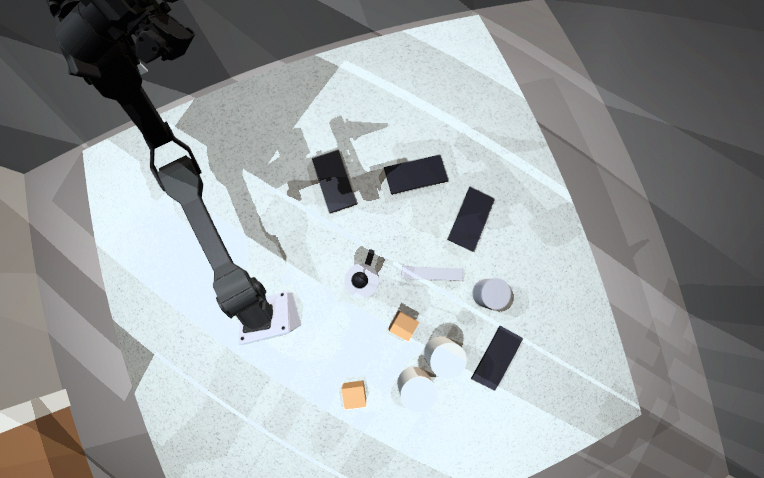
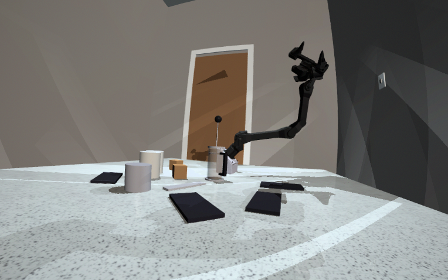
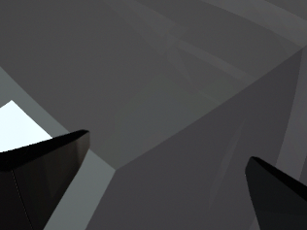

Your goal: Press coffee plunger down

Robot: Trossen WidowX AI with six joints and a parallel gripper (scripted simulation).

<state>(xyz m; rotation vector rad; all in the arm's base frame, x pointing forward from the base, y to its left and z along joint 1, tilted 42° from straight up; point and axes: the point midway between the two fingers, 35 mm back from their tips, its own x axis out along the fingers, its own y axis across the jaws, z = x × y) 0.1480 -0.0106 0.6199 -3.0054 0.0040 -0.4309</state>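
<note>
My gripper tip is now 46 cm above the coffee press, 36 cm to the left of it and 10 cm short of it. The rest, counted from my gripper tip: thin white strip 58 cm below, 39 cm to the right, 26 cm ahead.
</note>
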